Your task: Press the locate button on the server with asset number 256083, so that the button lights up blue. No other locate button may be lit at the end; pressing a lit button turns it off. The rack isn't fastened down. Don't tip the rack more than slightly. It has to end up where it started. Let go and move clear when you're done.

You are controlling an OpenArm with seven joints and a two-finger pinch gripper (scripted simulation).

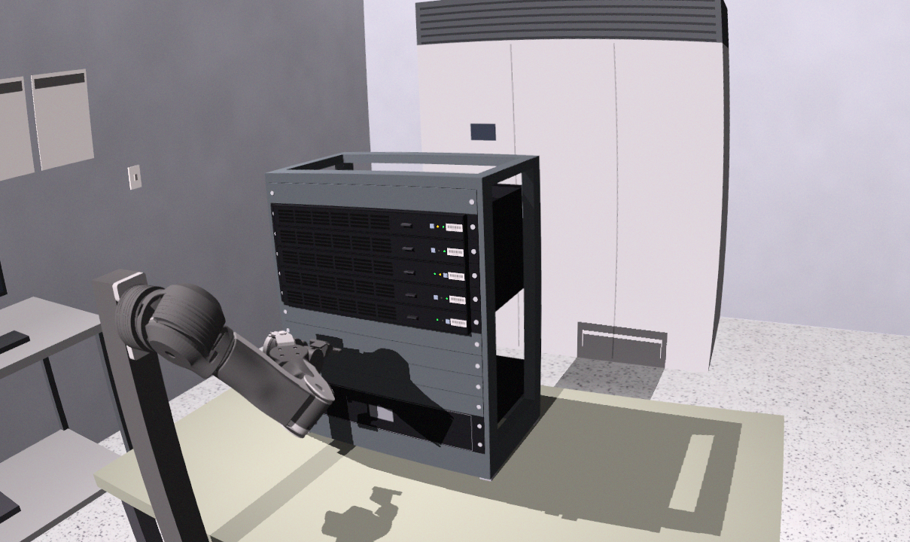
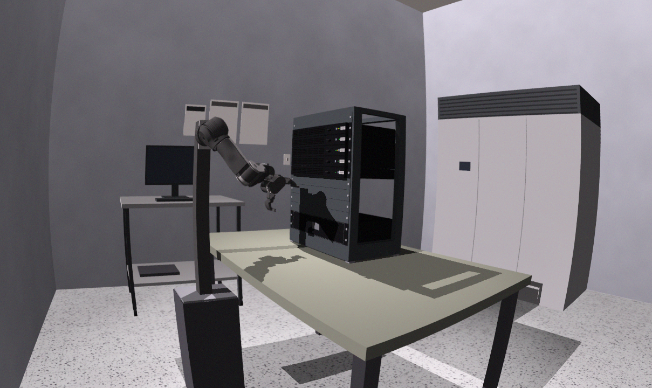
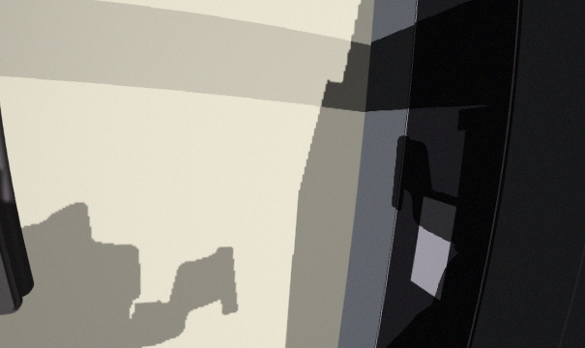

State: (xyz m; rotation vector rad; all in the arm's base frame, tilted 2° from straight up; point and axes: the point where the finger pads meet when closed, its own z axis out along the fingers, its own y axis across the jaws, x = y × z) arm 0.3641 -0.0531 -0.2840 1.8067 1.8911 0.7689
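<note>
Right now my hand is 10 cm short of the pale square button, 24 cm to the left of it and 13 cm below it.
</note>
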